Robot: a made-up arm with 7 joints.
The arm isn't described. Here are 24 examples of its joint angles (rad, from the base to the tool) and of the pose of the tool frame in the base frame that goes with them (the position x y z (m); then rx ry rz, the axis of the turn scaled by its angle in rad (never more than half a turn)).
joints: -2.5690 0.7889 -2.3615 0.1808 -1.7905 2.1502 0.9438
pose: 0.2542 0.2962 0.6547 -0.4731 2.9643 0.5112
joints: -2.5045 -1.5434 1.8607 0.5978 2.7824 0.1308 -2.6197
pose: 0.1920 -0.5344 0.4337 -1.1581 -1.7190 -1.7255
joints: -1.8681 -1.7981 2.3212 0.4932 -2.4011 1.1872 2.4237
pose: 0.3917 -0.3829 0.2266 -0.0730 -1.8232 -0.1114
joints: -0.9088 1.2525 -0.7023 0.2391 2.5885 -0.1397 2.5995
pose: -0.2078 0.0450 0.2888 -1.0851 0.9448 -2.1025
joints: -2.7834 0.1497 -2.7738 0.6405 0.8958 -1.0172 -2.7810
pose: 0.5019 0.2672 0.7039 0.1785 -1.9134 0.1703
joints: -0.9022 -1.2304 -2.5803 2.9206 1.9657 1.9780 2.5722
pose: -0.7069 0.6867 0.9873 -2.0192 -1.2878 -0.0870
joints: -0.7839 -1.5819 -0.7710 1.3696 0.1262 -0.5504 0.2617
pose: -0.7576 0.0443 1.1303 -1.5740 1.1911 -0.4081
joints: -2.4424 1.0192 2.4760 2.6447 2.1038 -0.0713 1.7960
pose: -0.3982 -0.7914 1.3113 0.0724 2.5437 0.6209
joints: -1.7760 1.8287 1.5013 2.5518 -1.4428 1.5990 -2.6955
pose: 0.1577 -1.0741 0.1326 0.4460 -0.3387 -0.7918
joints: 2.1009 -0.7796 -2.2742 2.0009 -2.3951 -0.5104 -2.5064
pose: 0.8906 -0.3389 0.8642 -0.8501 -0.9660 2.1146
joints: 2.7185 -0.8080 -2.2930 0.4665 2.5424 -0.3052 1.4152
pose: 0.1105 0.1848 0.2312 0.6320 0.1486 0.3255
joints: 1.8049 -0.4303 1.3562 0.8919 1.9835 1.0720 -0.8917
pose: -0.7557 -0.0552 0.6915 -0.3942 0.8432 0.5366
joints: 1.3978 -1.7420 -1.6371 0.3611 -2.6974 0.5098 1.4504
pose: 0.4808 0.2223 0.6711 1.5343 -0.2063 -1.9766
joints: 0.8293 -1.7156 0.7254 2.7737 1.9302 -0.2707 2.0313
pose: -0.7974 -0.7478 0.7187 -0.9708 1.2222 0.0859
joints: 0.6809 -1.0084 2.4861 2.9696 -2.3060 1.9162 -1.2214
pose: -0.6896 -0.4766 1.2530 1.9337 -1.9059 -0.0165
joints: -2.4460 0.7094 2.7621 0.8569 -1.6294 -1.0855 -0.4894
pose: 0.3058 0.1640 1.0153 1.7614 -1.2880 0.7956
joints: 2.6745 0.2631 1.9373 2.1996 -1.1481 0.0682 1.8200
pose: -0.2184 -0.4176 1.6329 -1.1236 1.5478 0.5530
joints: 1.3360 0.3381 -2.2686 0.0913 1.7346 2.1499 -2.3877
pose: 0.2873 -0.1245 0.4051 2.0860 -0.1141 -1.6718
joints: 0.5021 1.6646 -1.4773 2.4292 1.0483 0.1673 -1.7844
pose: 1.2161 0.1804 0.4327 -0.0819 -1.5941 -0.0236
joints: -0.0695 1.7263 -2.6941 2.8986 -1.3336 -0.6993 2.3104
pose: 1.1132 -0.2243 0.3024 -0.1881 -1.6427 -0.8725
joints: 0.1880 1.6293 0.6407 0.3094 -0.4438 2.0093 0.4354
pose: -0.2187 0.0782 0.3080 -1.8071 -0.0339 0.8108
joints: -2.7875 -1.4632 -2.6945 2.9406 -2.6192 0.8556 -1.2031
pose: 1.1364 0.4122 0.6364 -0.9999 -1.7431 0.8318
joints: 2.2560 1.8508 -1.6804 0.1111 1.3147 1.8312 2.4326
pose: 0.3441 -0.0761 0.4963 0.2313 -0.0607 0.7646
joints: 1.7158 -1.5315 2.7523 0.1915 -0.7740 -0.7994 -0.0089
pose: -0.0234 0.1288 0.1297 0.3821 -0.6783 2.8835
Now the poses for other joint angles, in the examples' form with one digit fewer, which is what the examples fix.
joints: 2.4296 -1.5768 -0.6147 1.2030 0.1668 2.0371 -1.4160
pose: 0.367 0.135 1.158 1.128 0.712 1.104
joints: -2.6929 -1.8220 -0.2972 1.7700 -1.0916 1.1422 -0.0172
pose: 0.664 0.581 1.171 1.113 1.275 -0.657
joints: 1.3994 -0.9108 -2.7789 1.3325 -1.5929 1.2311 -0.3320
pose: 0.134 -0.756 0.160 -1.323 -0.110 -1.740
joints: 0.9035 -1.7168 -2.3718 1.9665 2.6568 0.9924 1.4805
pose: -0.017 -0.925 -0.036 0.982 2.308 1.842
